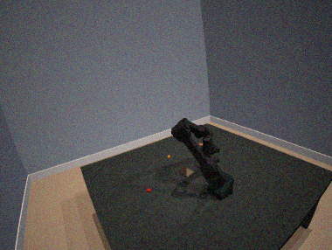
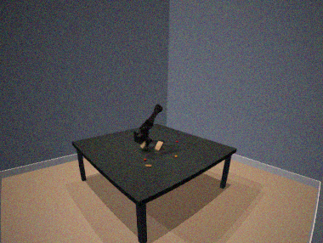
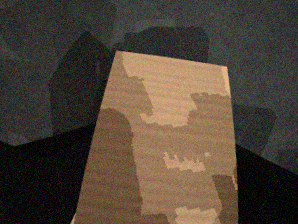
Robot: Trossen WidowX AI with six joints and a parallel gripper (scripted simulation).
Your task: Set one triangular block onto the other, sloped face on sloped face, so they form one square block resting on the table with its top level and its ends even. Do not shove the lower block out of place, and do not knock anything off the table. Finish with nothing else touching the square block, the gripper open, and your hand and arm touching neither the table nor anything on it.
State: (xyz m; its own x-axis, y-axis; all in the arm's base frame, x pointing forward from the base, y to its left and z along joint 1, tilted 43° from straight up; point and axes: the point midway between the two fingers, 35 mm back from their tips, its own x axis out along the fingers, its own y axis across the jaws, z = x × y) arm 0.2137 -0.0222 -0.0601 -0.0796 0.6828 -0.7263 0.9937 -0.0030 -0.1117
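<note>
Now: the tan triangular block 10 mm to the left of my gripper tip and 10 mm above it.
</note>
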